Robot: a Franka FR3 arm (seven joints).
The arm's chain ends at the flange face. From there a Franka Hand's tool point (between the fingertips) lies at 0.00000 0.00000 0.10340 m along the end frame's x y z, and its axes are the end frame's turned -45 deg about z.
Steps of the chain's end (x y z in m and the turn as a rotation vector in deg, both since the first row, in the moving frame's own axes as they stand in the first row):
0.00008, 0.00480, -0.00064, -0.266, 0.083, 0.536
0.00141, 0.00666, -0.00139, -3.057, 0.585, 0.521
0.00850, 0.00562, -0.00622, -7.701, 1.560, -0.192
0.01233, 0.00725, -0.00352, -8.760, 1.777, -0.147
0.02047, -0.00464, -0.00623, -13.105, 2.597, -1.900
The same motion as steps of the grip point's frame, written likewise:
-0.00357, 0.00389, -0.00064, -0.247, -0.129, 0.536
-0.00689, 0.01034, -0.00154, -2.575, -1.748, 0.521
-0.00576, 0.02178, -0.00719, -6.549, -4.342, -0.192
-0.00527, 0.02725, -0.00478, -7.451, -4.938, -0.147
0.00480, 0.03127, -0.00903, -11.103, -7.430, -1.900

